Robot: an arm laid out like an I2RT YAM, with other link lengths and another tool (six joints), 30 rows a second.
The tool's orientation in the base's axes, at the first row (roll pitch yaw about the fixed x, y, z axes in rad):
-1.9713 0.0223 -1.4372
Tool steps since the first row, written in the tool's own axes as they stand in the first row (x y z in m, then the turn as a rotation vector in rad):
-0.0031 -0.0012 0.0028 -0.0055 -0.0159 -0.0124
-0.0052 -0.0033 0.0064 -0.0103 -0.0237 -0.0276
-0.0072 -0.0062 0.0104 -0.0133 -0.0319 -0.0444
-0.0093 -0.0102 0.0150 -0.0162 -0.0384 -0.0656
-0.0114 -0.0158 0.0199 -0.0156 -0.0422 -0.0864
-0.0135 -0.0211 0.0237 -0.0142 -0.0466 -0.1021
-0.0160 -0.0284 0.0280 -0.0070 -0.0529 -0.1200
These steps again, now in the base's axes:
0.0026 0.0035 0.0001 -0.0058 0.0043 0.0196
0.0064 0.0061 0.0007 -0.0173 0.0073 0.0328
0.0109 0.0087 0.0018 -0.0298 0.0084 0.0470
0.0164 0.0115 0.0038 -0.0470 0.0087 0.0613
0.0228 0.0144 0.0070 -0.0644 0.0054 0.0729
0.0280 0.0172 0.0105 -0.0768 0.0021 0.0830
0.0344 0.0204 0.0156 -0.0897 -0.0071 0.0956

